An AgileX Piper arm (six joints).
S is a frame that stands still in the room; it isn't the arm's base.
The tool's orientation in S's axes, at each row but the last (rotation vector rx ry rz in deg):
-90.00 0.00 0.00
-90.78 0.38 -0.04
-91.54 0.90 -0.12
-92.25 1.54 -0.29
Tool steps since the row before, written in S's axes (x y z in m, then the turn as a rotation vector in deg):
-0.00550 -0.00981 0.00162 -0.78 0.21 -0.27
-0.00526 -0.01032 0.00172 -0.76 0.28 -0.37
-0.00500 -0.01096 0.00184 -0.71 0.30 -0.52
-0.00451 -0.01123 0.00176 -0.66 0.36 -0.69
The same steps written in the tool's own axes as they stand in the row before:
-0.00550 -0.00162 -0.00981 -0.78 0.27 0.21
-0.00522 -0.00156 -0.01037 -0.76 0.37 0.28
-0.00489 -0.00150 -0.01106 -0.71 0.52 0.31
-0.00430 -0.00125 -0.01138 -0.66 0.68 0.37

